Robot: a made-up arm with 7 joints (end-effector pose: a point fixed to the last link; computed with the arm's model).
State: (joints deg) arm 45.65 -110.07 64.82 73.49 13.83 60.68 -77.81
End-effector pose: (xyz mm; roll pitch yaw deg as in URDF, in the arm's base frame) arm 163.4 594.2 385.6 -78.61 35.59 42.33
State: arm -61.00 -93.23 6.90 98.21 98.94 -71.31 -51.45
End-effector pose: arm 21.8 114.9 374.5 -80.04 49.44 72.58
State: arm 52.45 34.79 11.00 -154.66 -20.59 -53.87 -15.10
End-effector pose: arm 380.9 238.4 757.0 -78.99 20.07 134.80
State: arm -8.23 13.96 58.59 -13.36 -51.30 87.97 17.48
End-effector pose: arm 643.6 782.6 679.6 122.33 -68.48 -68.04
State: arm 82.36 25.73 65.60 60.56 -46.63 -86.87 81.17
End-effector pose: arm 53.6 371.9 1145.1 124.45 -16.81 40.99
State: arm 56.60 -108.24 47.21 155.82 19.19 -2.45 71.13
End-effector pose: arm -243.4 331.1 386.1 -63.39 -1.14 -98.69
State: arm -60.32 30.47 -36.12 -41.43 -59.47 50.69 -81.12
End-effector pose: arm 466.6 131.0 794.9 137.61 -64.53 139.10
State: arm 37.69 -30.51 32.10 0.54 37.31 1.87 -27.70
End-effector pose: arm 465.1 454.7 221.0 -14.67 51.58 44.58
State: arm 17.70 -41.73 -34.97 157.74 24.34 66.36 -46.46
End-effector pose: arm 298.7 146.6 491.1 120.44 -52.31 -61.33
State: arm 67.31 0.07 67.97 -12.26 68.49 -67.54 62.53
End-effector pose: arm 45.4 386.4 709.2 -75.09 76.79 -67.98
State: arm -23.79 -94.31 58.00 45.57 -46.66 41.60 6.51
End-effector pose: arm 69.3 118.7 -149.5 -47.95 21.60 -40.94
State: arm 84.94 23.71 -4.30 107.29 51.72 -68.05 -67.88
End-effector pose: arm 335.9 178.4 543.2 113.37 -8.92 101.71
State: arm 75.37 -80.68 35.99 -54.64 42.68 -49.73 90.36
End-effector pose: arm -1.7 269.9 710.4 122.32 17.82 -178.36
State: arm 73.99 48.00 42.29 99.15 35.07 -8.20 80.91
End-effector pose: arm 638.7 263.1 922.8 163.45 47.80 7.84
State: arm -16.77 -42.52 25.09 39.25 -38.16 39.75 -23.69
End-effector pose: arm 506.9 -72.7 147.5 -78.43 -22.54 -22.50
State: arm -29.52 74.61 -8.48 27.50 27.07 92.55 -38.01
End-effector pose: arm 539.8 221.7 927.1 142.10 -60.04 126.10
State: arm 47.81 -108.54 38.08 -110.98 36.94 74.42 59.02
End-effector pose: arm -18.3 481.0 923.4 -163.19 -34.29 12.31
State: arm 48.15 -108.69 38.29 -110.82 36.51 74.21 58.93
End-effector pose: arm -16.4 478.2 926.1 -162.75 -34.20 12.33
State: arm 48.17 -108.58 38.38 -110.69 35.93 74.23 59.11
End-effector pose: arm -11.7 477.4 927.2 -162.43 -33.81 12.32
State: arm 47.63 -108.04 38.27 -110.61 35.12 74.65 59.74
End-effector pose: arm -2.6 480.4 925.4 -162.32 -32.92 12.25
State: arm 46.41 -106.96 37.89 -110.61 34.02 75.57 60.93
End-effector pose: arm 12.3 487.5 919.8 -162.44 -31.41 12.03
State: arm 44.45 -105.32 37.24 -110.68 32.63 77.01 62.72
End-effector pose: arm 33.1 498.5 909.7 -162.83 -29.30 11.57
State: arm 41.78 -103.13 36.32 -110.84 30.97 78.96 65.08
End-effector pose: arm 59.6 512.3 894.3 -163.44 -26.66 10.72
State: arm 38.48 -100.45 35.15 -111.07 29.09 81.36 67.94
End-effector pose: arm 90.9 527.1 873.6 -164.31 -23.71 9.37
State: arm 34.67 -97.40 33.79 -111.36 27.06 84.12 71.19
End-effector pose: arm 125.4 540.9 847.9 -165.40 -20.68 7.44
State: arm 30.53 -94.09 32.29 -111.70 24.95 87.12 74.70
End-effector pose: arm 161.3 551.5 818.5 -166.70 -17.87 4.94
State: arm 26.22 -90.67 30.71 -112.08 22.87 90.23 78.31
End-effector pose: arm 196.3 557.9 787.0 -168.19 -15.54 1.97
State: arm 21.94 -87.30 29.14 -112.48 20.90 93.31 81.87
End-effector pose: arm 228.5 559.4 755.9 -169.75 -13.87 -1.28
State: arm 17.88 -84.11 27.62 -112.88 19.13 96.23 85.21
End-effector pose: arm 256.4 557.0 727.0 -171.33 -12.93 -4.54
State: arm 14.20 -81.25 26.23 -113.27 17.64 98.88 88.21
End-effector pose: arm 279.1 551.8 702.0 -172.79 -12.64 -7.58
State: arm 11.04 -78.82 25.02 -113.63 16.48 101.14 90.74
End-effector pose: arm 296.2 545.7 681.7 -174.05 -12.84 -10.17
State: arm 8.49 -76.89 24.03 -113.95 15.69 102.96 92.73
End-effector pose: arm 307.9 539.9 666.2 -175.08 -13.34 -12.18
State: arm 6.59 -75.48 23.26 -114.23 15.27 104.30 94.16
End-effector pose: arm 314.7 535.5 655.2 -175.88 -13.96 -13.57
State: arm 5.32 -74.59 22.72 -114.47 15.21 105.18 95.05
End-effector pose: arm 317.2 533.0 648.0 -176.46 -14.55 -14.36
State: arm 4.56 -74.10 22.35 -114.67 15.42 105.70 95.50
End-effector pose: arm 316.7 532.2 643.6 -176.90 -15.05 -14.68
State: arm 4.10 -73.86 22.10 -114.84 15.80 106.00 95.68
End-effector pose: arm 314.5 532.6 640.7 -177.28 -15.49 -14.71
